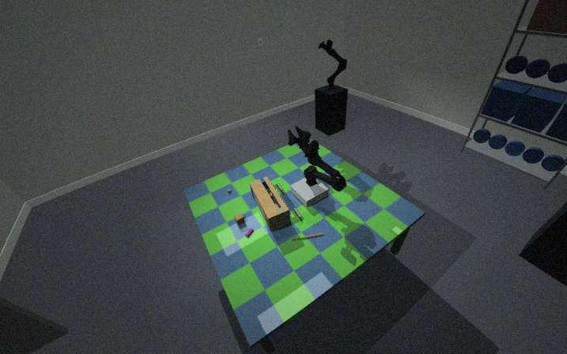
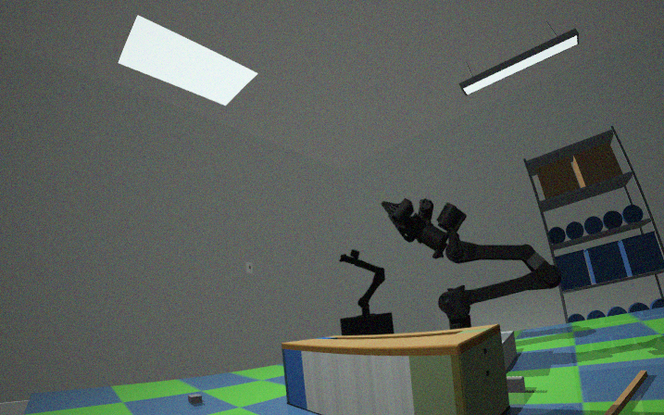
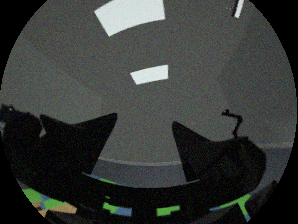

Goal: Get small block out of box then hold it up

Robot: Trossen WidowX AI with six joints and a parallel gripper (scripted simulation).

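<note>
Now: the box 280 mm ahead of my gripper tip, 140 mm to the left of it and 410 mm below it. Round my gripper tip: thin wooden stick (250 mm ahead, 490 mm to the left, 460 mm below).
</note>
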